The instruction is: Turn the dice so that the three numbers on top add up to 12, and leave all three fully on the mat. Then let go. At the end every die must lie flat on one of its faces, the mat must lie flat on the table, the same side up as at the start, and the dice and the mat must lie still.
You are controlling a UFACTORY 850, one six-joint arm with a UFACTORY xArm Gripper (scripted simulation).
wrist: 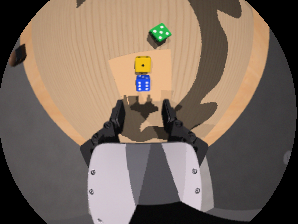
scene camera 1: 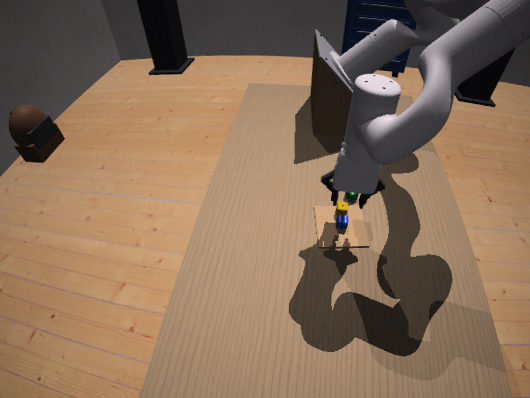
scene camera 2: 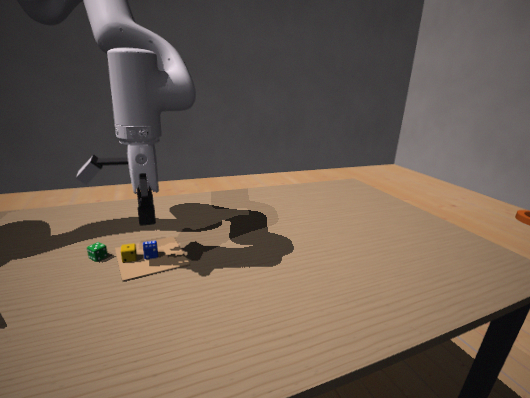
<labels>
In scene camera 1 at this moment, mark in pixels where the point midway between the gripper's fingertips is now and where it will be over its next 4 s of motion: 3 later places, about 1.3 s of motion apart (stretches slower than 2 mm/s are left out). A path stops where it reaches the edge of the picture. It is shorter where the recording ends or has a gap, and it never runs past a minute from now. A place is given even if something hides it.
The gripper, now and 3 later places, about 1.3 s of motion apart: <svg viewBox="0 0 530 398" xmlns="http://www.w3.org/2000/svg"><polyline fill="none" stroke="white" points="347,203 351,190 356,175 355,181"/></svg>
</labels>
